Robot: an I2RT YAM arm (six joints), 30 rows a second.
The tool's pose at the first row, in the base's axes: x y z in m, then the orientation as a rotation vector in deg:
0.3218 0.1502 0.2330 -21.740 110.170 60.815
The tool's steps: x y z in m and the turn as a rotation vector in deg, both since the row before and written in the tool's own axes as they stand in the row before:
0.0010 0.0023 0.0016 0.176 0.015 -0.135
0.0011 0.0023 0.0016 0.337 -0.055 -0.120
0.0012 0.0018 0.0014 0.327 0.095 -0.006
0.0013 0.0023 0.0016 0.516 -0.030 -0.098
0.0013 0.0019 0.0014 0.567 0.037 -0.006
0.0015 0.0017 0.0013 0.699 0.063 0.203
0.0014 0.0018 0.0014 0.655 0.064 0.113
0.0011 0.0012 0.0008 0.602 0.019 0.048
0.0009 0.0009 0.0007 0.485 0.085 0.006
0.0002 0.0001 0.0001 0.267 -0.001 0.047
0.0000 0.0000 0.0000 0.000 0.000 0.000
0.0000 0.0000 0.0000 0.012 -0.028 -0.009
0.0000 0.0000 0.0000 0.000 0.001 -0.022
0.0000 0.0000 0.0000 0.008 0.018 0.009
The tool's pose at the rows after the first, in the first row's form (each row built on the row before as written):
0.3207 0.1530 0.2330 -21.775 110.214 60.552
0.3196 0.1558 0.2329 -21.664 110.275 60.138
0.3186 0.1581 0.2325 -21.542 110.507 59.807
0.3174 0.1609 0.2322 -21.325 110.678 59.227
0.3163 0.1633 0.2318 -21.033 110.963 58.655
0.3152 0.1656 0.2311 -20.486 111.404 58.084
0.3142 0.1680 0.2305 -20.048 111.791 57.498
0.3133 0.1695 0.2300 -19.675 112.088 56.922
0.3127 0.1707 0.2295 -19.444 112.377 56.436
0.3126 0.1709 0.2294 -19.249 112.507 56.196
0.3126 0.1709 0.2294 -19.249 112.507 56.196
0.3126 0.1709 0.2294 -19.235 112.484 56.178
0.3126 0.1709 0.2294 -19.256 112.477 56.164
0.3126 0.1709 0.2294 -19.253 112.500 56.162

